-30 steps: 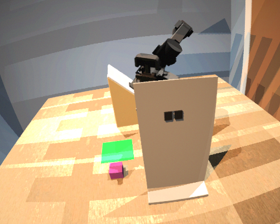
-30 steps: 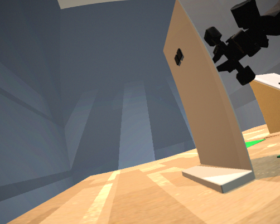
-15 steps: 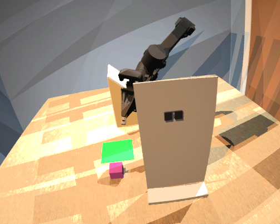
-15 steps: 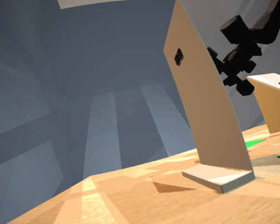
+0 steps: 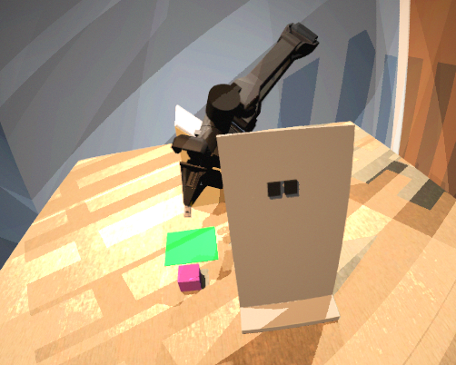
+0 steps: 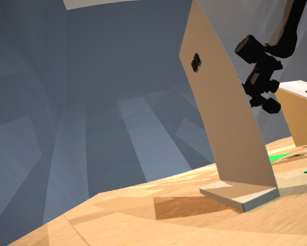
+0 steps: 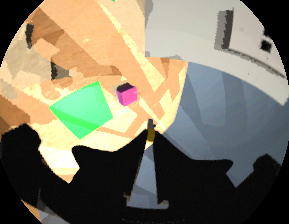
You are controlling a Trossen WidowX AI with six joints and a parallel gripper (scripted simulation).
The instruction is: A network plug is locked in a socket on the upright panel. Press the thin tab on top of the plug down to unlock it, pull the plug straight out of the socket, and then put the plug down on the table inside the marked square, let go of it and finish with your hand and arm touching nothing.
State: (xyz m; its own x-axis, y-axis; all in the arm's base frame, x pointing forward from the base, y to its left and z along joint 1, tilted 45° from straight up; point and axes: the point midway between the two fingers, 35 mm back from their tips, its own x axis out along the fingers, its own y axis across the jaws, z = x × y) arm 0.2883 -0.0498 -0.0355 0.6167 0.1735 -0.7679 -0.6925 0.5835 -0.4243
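My gripper tip is now 150 mm above the green marked square, 60 mm past it and 20 mm to the left of it. Round my gripper tip: network plug (10 mm ahead); then upright white panel (150 mm to the left, 150 mm ahead).
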